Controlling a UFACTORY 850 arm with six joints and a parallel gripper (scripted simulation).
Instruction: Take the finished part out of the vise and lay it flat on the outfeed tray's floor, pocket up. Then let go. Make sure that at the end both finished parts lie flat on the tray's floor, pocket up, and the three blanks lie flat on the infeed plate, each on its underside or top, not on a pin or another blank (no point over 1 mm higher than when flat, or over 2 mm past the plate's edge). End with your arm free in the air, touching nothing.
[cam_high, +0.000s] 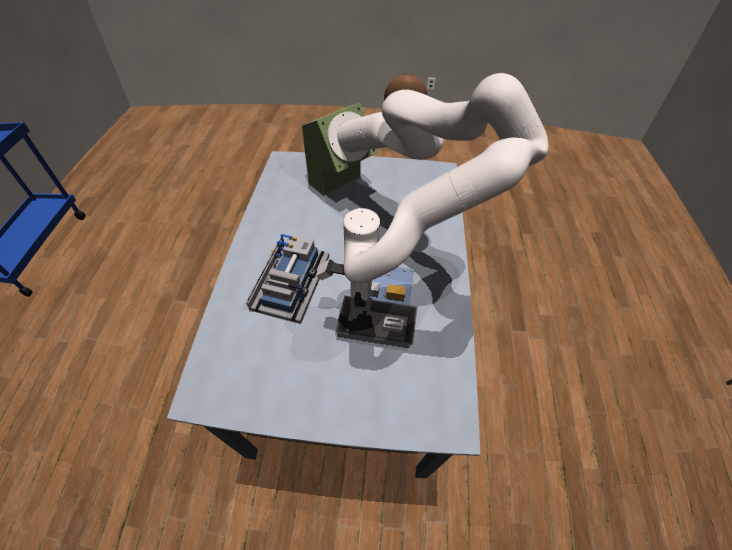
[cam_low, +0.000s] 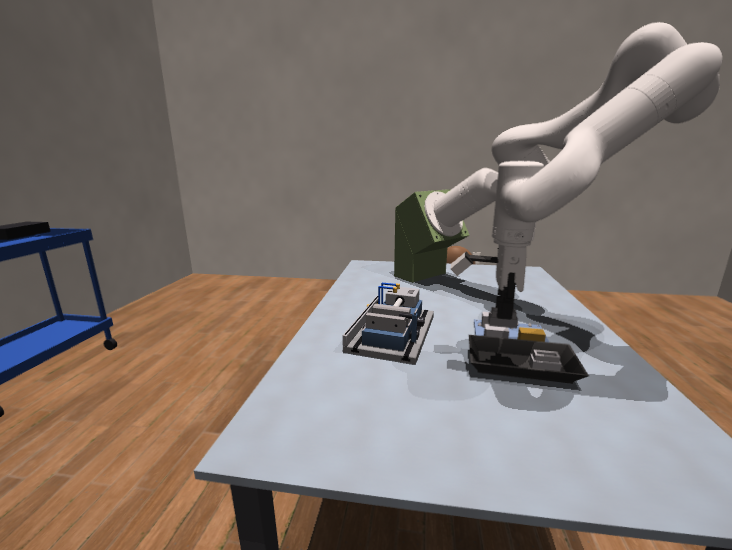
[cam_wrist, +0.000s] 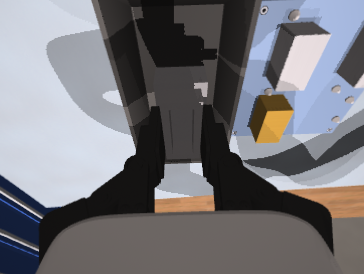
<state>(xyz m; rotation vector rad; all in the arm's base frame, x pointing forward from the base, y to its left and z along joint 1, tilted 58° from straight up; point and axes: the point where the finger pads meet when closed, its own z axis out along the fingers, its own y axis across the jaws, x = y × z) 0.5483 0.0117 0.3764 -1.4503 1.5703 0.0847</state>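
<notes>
My hand is 130 mm above the pale block, 120 mm past it and 20 mm to the left of it. From my hand the other things lie so: orange block: 140 mm behind, 130 mm below, 70 mm to the left; light blue plate: 170 mm behind, 150 mm below, 20 mm to the left; vise actuator box: 300 mm to the right, 150 mm behind, 70 mm below.
</notes>
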